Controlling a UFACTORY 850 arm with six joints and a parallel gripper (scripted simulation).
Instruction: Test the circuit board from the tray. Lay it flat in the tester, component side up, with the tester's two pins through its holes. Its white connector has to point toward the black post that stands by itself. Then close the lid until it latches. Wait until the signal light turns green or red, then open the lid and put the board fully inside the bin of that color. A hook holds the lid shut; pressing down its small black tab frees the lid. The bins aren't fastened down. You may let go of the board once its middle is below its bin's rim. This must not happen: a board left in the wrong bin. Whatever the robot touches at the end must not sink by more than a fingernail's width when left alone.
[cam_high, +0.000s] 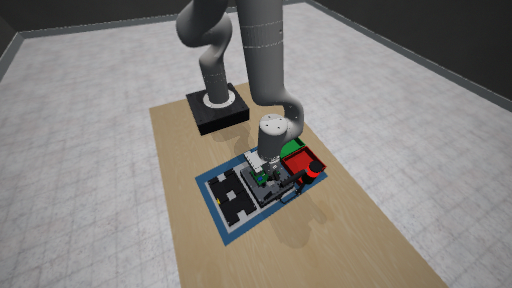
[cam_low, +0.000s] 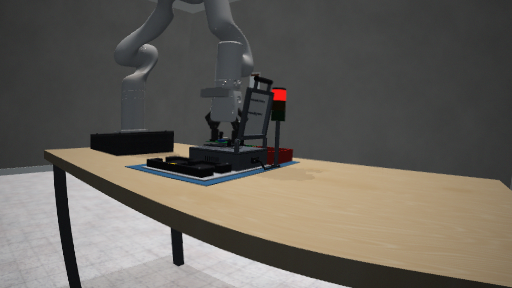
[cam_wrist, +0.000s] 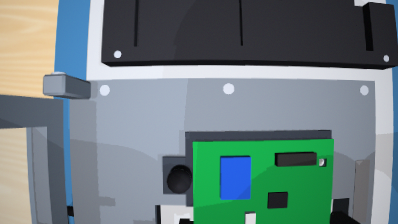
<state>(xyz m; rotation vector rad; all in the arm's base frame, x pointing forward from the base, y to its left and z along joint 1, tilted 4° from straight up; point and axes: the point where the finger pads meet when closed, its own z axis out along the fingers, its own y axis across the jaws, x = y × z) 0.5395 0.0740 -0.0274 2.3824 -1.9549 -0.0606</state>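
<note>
Right now my hand is 20 cm to the right of the red bin and 7 cm above it. From my hand the other things lie so: green bin 14 cm behind, 18 cm to the left, 7 cm below; green circuit board 1 cm below; tester lid 11 cm ahead, 2 cm to the left, 10 cm above.
</note>
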